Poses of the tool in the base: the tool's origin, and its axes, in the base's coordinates. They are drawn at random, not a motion.
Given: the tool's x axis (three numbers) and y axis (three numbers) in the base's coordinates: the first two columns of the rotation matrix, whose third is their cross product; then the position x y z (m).
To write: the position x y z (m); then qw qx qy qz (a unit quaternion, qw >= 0). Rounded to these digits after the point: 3 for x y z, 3 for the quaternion.
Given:
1: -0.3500, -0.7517, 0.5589, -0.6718, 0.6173, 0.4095, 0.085, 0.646, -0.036
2: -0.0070, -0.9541, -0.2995, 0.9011, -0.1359, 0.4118, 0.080, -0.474, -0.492
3: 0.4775, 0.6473, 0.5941, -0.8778, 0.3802, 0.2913, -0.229, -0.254, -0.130
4: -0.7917, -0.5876, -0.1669, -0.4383, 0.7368, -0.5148, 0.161, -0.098, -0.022
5: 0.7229, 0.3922, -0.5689, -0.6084, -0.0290, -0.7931, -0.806, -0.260, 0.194
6: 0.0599, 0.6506, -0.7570, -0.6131, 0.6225, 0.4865, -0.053, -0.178, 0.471
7: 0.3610, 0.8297, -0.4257, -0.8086, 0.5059, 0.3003, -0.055, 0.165, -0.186
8: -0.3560, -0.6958, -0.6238, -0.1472, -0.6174, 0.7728, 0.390, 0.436, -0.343
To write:
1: 0.085, 0.646, -0.036, 0.370, 0.434, -0.820, -0.054
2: 0.080, -0.474, -0.492, 0.655, 0.259, -0.051, -0.708
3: -0.229, -0.254, -0.130, 0.807, 0.295, -0.196, 0.472
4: 0.161, -0.098, -0.022, 0.161, -0.279, 0.918, -0.231
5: -0.806, -0.260, 0.194, 0.691, -0.619, 0.087, 0.362
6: -0.053, -0.178, 0.471, 0.728, 0.018, 0.531, 0.434
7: -0.055, 0.165, -0.186, 0.825, 0.020, 0.270, 0.497
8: 0.390, 0.436, -0.343, 0.190, 0.535, -0.394, -0.723
